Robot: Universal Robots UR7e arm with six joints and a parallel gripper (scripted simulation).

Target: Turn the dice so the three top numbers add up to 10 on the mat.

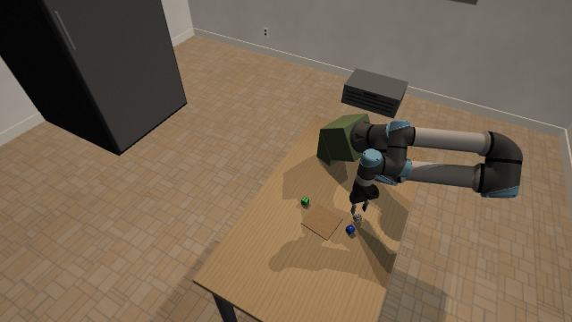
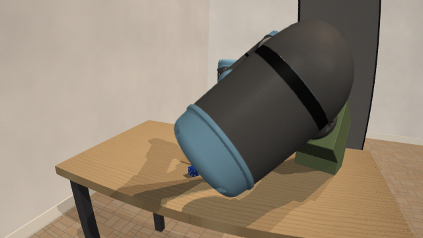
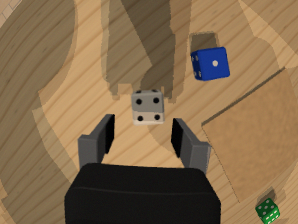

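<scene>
Now: hand 4 cm above the white die, 1 cm to the right of it and 1 cm short of it. The rest, counted from my hand: tan mat (12 cm ahead, 11 cm to the right, 6 cm below); then blue die (9 cm ahead, 4 cm below, 1 cm to the left); then green die (24 cm to the right, 8 cm ahead, 4 cm below).
</scene>
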